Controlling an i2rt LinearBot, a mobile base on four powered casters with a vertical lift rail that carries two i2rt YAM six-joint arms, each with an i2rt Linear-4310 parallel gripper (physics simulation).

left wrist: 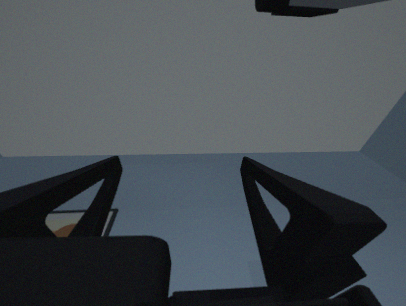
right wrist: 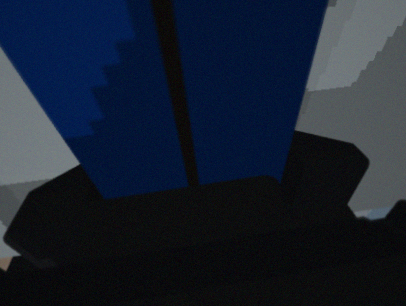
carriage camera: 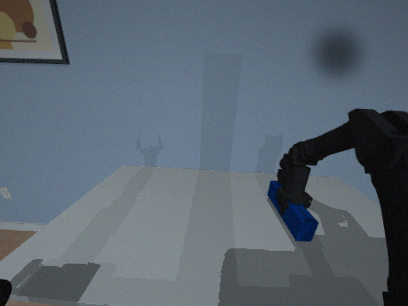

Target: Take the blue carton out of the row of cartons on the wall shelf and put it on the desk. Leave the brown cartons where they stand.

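Frame: origin at the left arm's base, x ahead, y left, z up, level; centimetres.
Seen in the pictures: left gripper, fingertip midpoint: (left wrist: 182,162); right gripper, fingertip midpoint: (carriage camera: 287,215).
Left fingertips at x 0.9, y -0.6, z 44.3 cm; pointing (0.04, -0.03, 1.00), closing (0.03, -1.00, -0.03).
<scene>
A point is followed by its place in that frame.
The blue carton (carriage camera: 304,226) @[x 27.5, y -66.1, z 4.9 cm] (right wrist: 240,75) @[x 44.8, y -68.6, z 6.5 cm], with a dark stripe along it, lies lengthwise at the right part of the pale grey desk (carriage camera: 150,215) @[x 40.9, y -12.0, z -7.1 cm] (left wrist: 180,75). A thin shadow runs along its left edge; whether it touches the desk or hangs just above cannot be told. My right gripper (carriage camera: 294,202) (right wrist: 190,129) @[x 38.2, y -67.5, z -0.4 cm] points down and is shut on the carton around its middle, a finger at each side. My left gripper (left wrist: 182,162) @[x 0.9, y -0.6, z 44.3 cm] is open and empty, its fingers wide apart. The wall shelf and the brown cartons do not show in these views.
The blue wall (carriage camera: 150,100) @[x 89.9, y 2.5, z 37.7 cm] rises behind the desk's far edge. A framed picture (carriage camera: 60,35) @[x 87.0, y 49.5, z 70.1 cm] (left wrist: 111,220) @[x 86.7, y 50.0, z 92.2 cm] hangs on it at the left. My right arm (carriage camera: 330,145) @[x 28.0, y -65.6, z 31.1 cm] reaches in from the right. A dark part (left wrist: 300,7) shows at the left wrist view's top edge.
</scene>
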